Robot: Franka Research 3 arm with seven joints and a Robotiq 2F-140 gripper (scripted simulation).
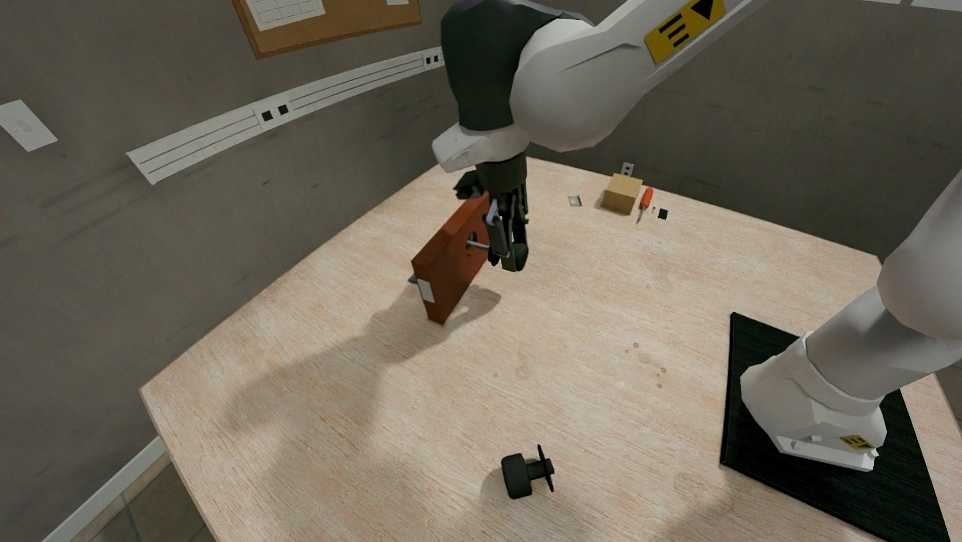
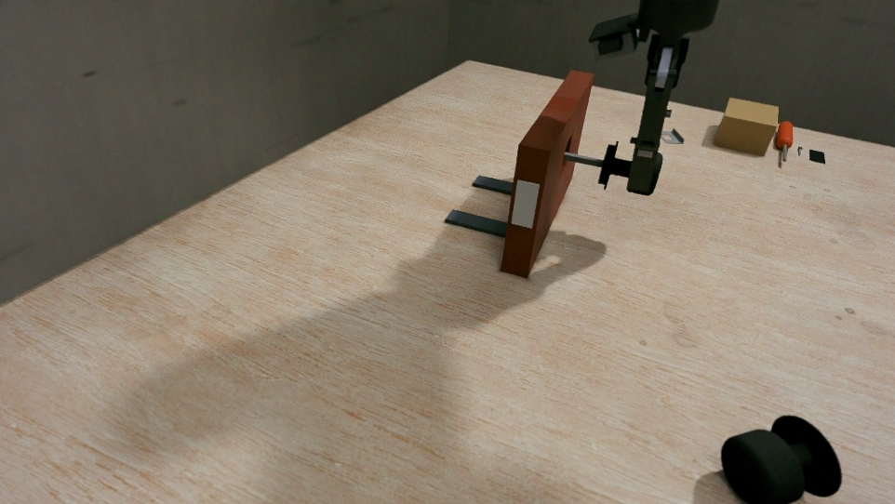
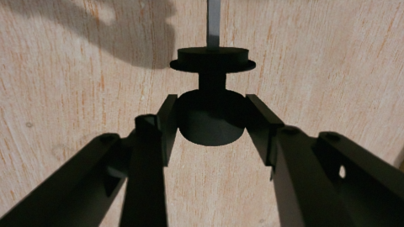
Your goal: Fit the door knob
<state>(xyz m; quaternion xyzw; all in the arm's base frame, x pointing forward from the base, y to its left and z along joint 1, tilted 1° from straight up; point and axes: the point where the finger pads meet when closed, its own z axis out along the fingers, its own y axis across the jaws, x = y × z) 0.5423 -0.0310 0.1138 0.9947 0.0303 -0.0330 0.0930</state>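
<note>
The black door knob lies 4 cm ahead of my hand and 3 cm below it. From my hand the other things lie so: red-brown wooden door slab: 12 cm ahead, 3 cm below; grey latch plate: 11 cm ahead, 15 cm to the left, 3 cm below; tan box: 15 cm behind, 49 cm to the right, 10 cm below.
</note>
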